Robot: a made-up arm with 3 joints. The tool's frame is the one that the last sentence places.
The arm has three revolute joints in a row. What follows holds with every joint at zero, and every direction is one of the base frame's.
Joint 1 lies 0.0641 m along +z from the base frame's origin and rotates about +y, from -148.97 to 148.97 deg.
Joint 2 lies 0.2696 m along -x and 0.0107 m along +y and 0.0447 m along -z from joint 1 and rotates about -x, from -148.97 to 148.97 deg.
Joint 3 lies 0.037 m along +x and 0.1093 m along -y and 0.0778 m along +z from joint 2 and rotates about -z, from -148.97 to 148.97 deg.
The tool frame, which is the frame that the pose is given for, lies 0.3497 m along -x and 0.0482 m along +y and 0.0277 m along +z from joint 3; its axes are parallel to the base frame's.
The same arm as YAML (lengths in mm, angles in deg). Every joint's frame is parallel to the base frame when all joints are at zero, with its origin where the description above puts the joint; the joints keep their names.
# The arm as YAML. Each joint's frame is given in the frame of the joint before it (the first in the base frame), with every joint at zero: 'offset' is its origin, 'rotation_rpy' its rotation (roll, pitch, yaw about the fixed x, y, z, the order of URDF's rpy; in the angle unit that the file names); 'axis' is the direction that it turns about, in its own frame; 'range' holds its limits. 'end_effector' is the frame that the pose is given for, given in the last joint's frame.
length_unit: mm
angle_unit: deg
chain:
  - id: joint 1
    offset: [0.0, 0.0, 64.1]
    rotation_rpy: [0.0, 0.0, 0.0]
    axis: "+y"
    range: [-148.97, 148.97]
  - id: joint 2
    offset: [-269.6, 10.7, -44.7]
    rotation_rpy: [0.0, 0.0, 0.0]
    axis: "-x"
    range: [-148.97, 148.97]
  - id: joint 3
    offset: [37.0, -109.3, 77.8]
    rotation_rpy: [0.0, 0.0, 0.0]
    axis: "-z"
    range: [-148.97, 148.97]
end_effector:
  offset: [-349.7, 48.2, 27.7]
  rotation_rpy: [0.0, 0.0, 0.0]

